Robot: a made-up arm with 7 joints. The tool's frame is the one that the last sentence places.
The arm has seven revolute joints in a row. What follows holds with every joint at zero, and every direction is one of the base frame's. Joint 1 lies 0.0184 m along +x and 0.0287 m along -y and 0.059 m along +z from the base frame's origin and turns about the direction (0, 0.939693, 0.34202). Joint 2 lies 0.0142 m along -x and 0.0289 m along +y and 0.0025 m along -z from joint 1 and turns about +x. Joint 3 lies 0.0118 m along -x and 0.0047 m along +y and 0.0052 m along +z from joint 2 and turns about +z. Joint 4 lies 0.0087 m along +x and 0.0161 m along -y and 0.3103 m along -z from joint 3 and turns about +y. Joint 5 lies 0.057 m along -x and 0.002 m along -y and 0.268 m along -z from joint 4 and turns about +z. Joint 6 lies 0.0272 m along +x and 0.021 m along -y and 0.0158 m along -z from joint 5 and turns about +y. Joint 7 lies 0.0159 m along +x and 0.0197 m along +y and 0.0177 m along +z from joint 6 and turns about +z. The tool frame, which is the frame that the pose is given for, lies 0.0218 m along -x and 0.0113 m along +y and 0.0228 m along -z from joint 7; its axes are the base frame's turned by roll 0, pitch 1.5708 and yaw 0 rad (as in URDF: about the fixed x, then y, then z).
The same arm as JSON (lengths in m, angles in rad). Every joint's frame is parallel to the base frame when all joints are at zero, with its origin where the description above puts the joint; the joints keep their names.
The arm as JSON. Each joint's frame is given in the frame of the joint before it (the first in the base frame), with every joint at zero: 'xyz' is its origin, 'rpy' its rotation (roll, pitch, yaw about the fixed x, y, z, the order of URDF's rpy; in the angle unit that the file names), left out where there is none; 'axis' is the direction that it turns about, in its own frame. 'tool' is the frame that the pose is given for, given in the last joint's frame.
{"units": {"length": "m", "angle": "rad"}, "joints": [{"name": "joint 1", "type": "revolute", "origin": {"xyz": [0.0184, -0.0287, 0.059]}, "axis": [0.0, 0.9397, 0.342]}, {"name": "joint 2", "type": "revolute", "origin": {"xyz": [-0.0142, 0.0289, -0.0025]}, "axis": [1.0, 0.0, 0.0]}, {"name": "joint 3", "type": "revolute", "origin": {"xyz": [-0.0118, 0.0047, 0.0052]}, "axis": [0.0, 0.0, 1.0]}, {"name": "joint 4", "type": "revolute", "origin": {"xyz": [0.0087, -0.0161, -0.3103]}, "axis": [0.0, 1.0, 0.0]}, {"name": "joint 5", "type": "revolute", "origin": {"xyz": [-0.057, -0.002, -0.268]}, "axis": [0.0, 0.0, 1.0]}, {"name": "joint 6", "type": "revolute", "origin": {"xyz": [0.0272, -0.021, -0.0158]}, "axis": [0.0, 1.0, 0.0]}, {"name": "joint 7", "type": "revolute", "origin": {"xyz": [0.0159, 0.0197, 0.0177]}, "axis": [0.0, 0.0, 1.0]}], "tool": {"origin": {"xyz": [-0.0218, 0.0113, -0.0228], "rpy": [0.0, 1.5708, 0.0]}}}
